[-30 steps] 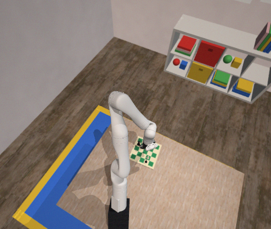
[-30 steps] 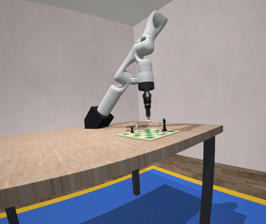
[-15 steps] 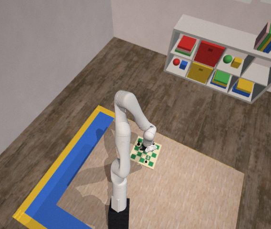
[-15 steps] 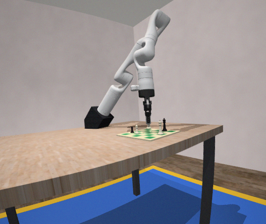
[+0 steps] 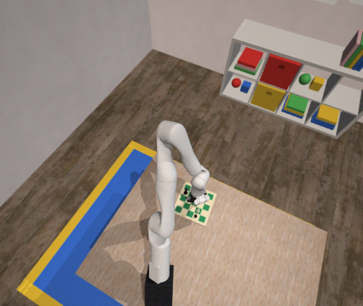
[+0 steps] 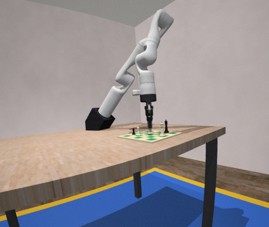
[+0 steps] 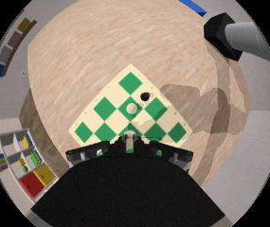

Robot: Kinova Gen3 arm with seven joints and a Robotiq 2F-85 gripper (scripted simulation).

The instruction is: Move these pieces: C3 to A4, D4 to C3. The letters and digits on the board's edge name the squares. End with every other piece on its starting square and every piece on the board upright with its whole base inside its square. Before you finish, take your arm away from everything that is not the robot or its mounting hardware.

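My hand is 5 cm above the green-and-cream chessboard. The rest, counted from my hand: tall black piece: 8 cm to the left, 1 cm below; then white pawn: 5 cm to the right, 2 cm below, 2 cm behind; then tall white piece: 7 cm ahead, 3 cm to the left, 1 cm below.
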